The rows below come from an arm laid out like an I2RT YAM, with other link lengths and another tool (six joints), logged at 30 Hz.
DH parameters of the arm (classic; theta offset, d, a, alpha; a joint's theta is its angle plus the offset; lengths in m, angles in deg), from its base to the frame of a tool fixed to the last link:
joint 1: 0 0.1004 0.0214 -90
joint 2: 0 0 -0.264 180
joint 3: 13.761 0 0.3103 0
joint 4: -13.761 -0.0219 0.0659 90
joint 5: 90 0.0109 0 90
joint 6: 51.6 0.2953 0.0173 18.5
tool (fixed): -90 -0.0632 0 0
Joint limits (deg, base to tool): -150..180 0..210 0..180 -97..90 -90..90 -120..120
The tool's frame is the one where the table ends.
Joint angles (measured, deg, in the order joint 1, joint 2, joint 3, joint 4, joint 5, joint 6), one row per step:
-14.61, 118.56, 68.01, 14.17, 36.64, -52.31
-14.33, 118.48, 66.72, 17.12, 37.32, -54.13
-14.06, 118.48, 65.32, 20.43, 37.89, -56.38
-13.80, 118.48, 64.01, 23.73, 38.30, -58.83
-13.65, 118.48, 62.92, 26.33, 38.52, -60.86
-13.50, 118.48, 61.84, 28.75, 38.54, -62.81
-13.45, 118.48, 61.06, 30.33, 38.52, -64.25
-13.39, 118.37, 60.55, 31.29, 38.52, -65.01
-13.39, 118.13, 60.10, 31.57, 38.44, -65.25
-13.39, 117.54, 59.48, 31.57, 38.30, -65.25
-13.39, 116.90, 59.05, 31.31, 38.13, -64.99
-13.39, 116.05, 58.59, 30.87, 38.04, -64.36
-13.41, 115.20, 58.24, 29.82, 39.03, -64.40
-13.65, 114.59, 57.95, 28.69, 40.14, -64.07
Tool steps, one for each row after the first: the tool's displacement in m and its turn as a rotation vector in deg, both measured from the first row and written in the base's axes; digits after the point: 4 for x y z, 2 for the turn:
0.0000, 0.0002, 0.0022, -1.69, -0.23, 0.57
0.0000, 0.0006, 0.0041, -3.56, -0.31, 1.36
0.0005, 0.0013, 0.0068, -5.48, -0.34, 2.29
0.0003, 0.0017, 0.0085, -6.98, -0.23, 3.05
0.0002, 0.0027, 0.0096, -8.31, -0.05, 3.93
-0.0006, 0.0031, 0.0098, -9.24, 0.26, 4.54
-0.0010, 0.0037, 0.0108, -9.78, 0.30, 4.87
-0.0023, 0.0042, 0.0107, -9.88, 0.39, 5.03
-0.0044, 0.0051, 0.0116, -9.82, 0.40, 5.16
-0.0057, 0.0060, 0.0133, -9.60, 0.21, 5.21
-0.0075, 0.0069, 0.0160, -9.22, -0.23, 5.03
-0.0136, 0.0051, 0.0190, -9.52, 0.52, 4.20
-0.0214, 0.0013, 0.0201, -9.63, 1.29, 2.91

